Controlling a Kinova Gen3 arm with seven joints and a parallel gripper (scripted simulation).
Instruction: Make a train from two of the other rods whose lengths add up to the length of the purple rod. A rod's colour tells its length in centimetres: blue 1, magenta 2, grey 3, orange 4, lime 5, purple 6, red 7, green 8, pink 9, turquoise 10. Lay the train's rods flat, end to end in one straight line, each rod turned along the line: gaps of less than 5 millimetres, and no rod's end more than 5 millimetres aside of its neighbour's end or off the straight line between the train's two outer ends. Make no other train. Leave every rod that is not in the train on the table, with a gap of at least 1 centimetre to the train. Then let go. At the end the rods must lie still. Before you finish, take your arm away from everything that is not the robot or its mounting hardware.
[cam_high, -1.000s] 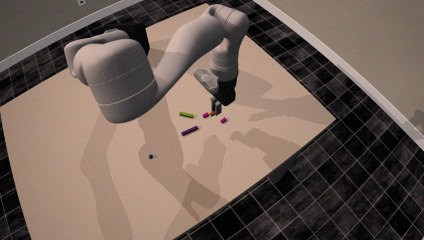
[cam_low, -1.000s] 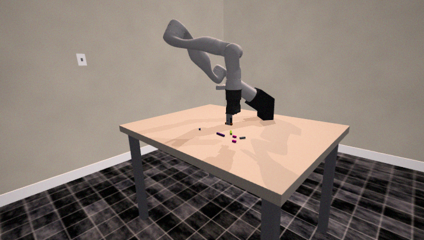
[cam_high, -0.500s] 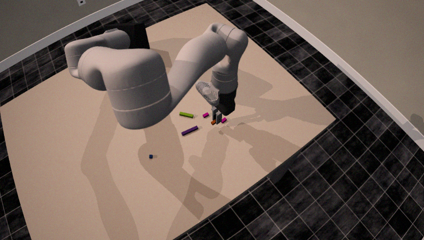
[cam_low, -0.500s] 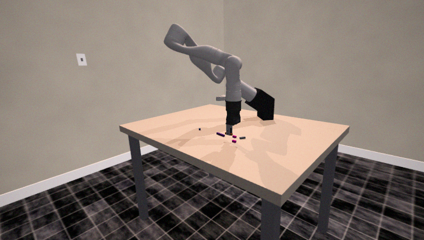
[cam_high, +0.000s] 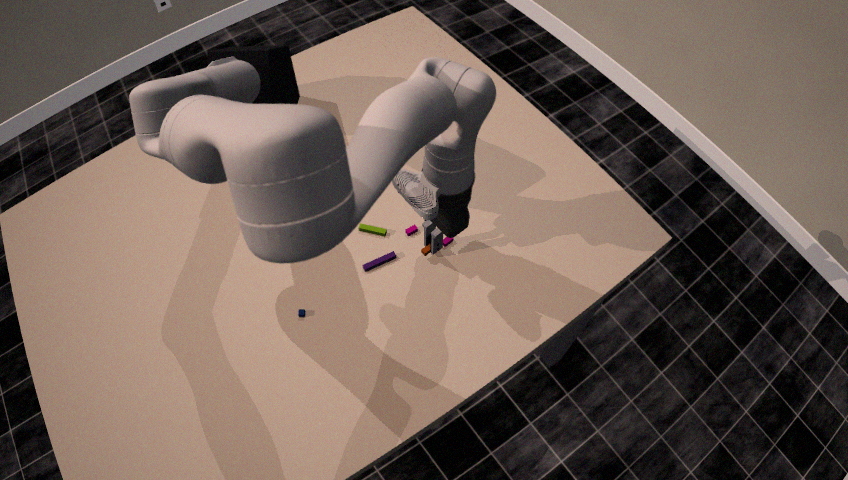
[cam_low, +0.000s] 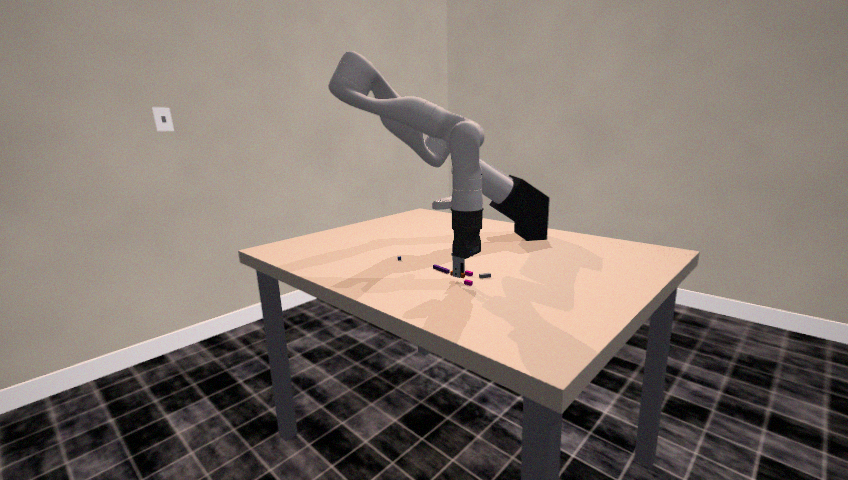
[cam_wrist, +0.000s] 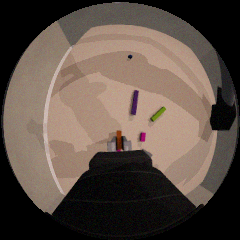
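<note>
Now: hand 1 cm above the orange rod. From my hand the other things lie so: lime rod: 11 cm behind, 3 cm to the right, 3 cm below; then purple rod: 6 cm behind, 7 cm to the right, 3 cm below; then grey rod: 5 cm behind, 6 cm to the left, 3 cm below.
</note>
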